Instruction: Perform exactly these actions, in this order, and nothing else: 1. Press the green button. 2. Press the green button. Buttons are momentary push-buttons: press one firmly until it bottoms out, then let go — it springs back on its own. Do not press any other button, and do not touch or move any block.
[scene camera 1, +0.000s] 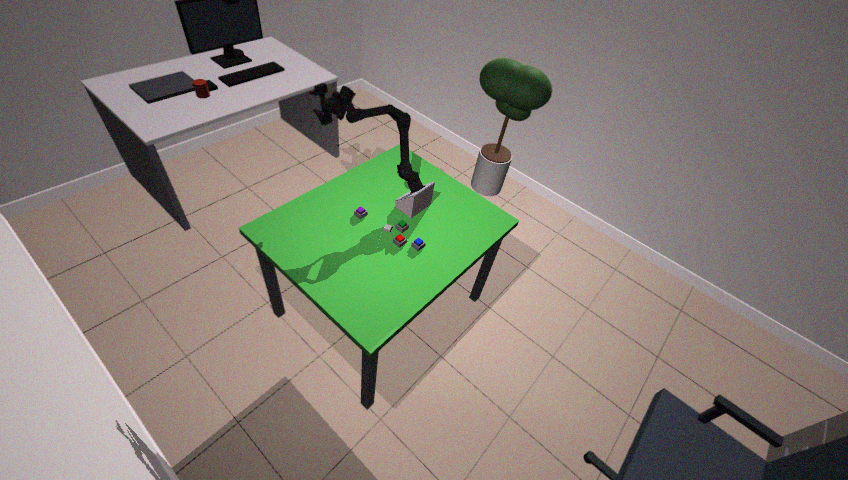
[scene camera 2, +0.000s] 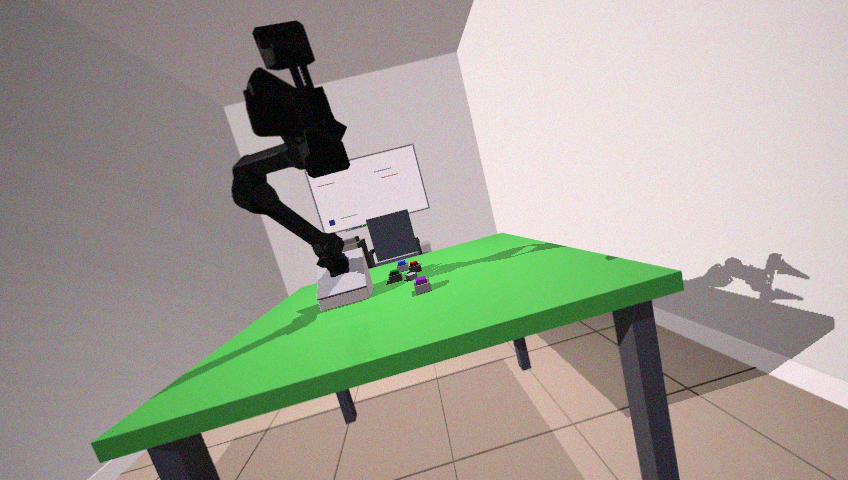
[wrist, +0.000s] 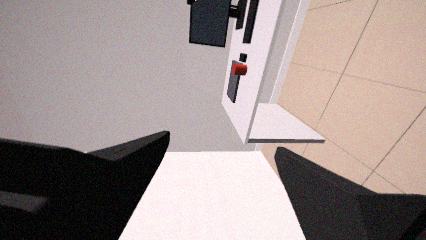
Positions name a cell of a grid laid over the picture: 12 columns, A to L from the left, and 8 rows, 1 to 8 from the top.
Note:
My gripper (scene camera 2: E2) is open, with nothing in its grasp.
My gripper is seen too in the wrist view (wrist: G5).

